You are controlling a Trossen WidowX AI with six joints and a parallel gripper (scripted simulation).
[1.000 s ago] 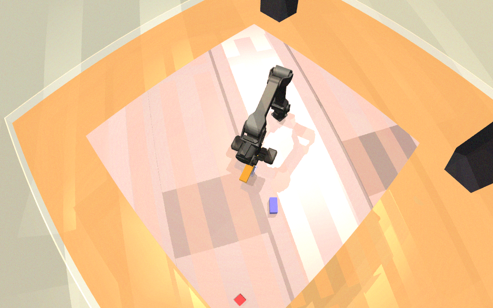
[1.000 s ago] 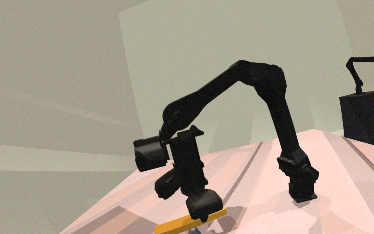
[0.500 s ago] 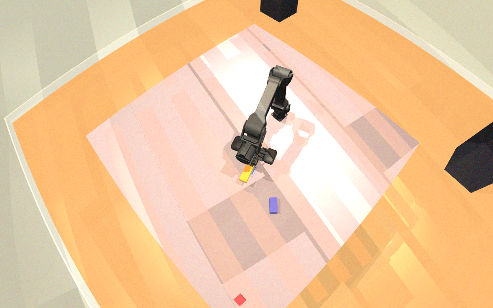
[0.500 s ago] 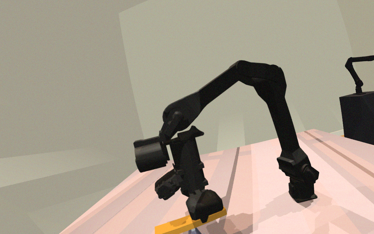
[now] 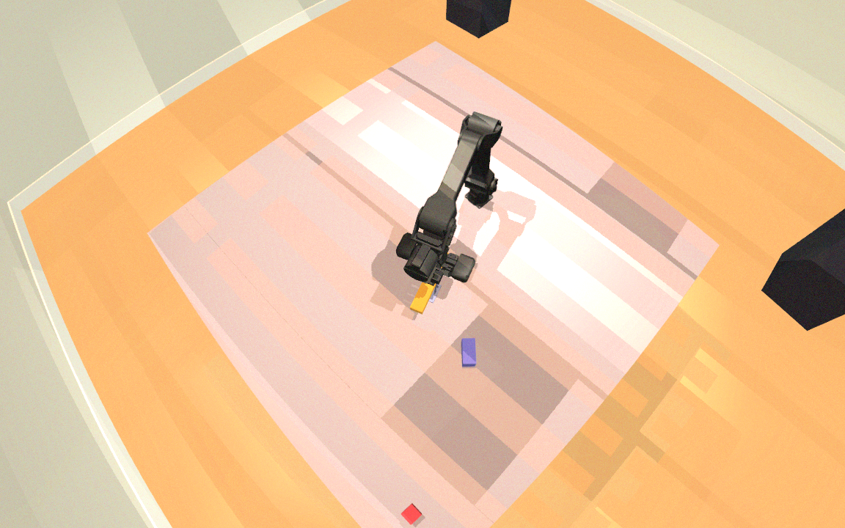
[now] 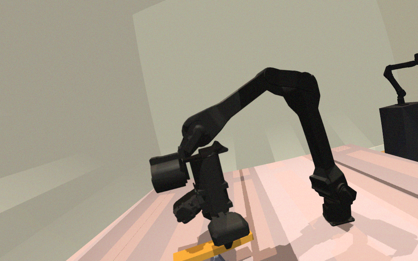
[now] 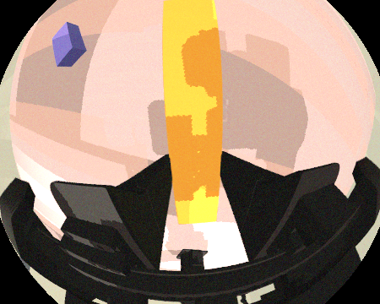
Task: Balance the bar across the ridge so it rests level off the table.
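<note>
Now: the orange bar 30 mm ahead of my gripper tip and 10 mm to the left of it. Round my gripper tip: small red block 450 mm ahead, 390 mm to the left, 50 mm below; purple block 200 mm to the left, 80 mm ahead, 50 mm below.
</note>
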